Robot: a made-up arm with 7 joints.
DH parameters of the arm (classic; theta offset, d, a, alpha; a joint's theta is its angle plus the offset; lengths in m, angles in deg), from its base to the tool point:
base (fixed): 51.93 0 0.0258 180
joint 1: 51.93 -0.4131 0.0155 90
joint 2: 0 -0.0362 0.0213 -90
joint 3: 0 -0.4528 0.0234 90
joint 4: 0 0.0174 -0.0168 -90
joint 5: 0 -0.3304 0.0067 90
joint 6: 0 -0.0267 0.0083 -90
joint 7: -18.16 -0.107 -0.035 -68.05
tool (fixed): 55.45 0.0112 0 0
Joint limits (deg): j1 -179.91..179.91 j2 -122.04..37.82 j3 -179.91..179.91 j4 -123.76..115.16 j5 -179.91..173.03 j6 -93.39..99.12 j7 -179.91..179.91
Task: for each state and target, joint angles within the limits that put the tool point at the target. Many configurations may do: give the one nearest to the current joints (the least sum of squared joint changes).
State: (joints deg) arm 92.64 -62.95 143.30 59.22 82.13 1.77 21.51
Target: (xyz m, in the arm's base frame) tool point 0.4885 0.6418 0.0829
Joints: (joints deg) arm 137.84 -97.88 159.35 40.14 80.20 8.68 18.65
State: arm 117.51 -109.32 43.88 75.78 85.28 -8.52 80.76
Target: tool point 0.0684 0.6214 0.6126
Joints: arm 123.72 -113.09 39.84 96.48 86.73 -10.61 81.75
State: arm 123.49 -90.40 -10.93 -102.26 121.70 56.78 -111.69
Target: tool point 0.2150 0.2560 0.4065
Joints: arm 143.37 -46.81 2.64 -109.59 128.37 72.12 -112.94
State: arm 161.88 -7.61 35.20 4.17 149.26 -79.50 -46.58
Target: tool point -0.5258 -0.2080 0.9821
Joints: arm 154.85 29.65 33.63 16.23 150.94 -81.30 -46.06
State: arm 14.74 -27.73 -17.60 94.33 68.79 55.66 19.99
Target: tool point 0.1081 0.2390 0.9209
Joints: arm 5.56 -39.41 -45.54 106.13 66.80 51.84 22.08
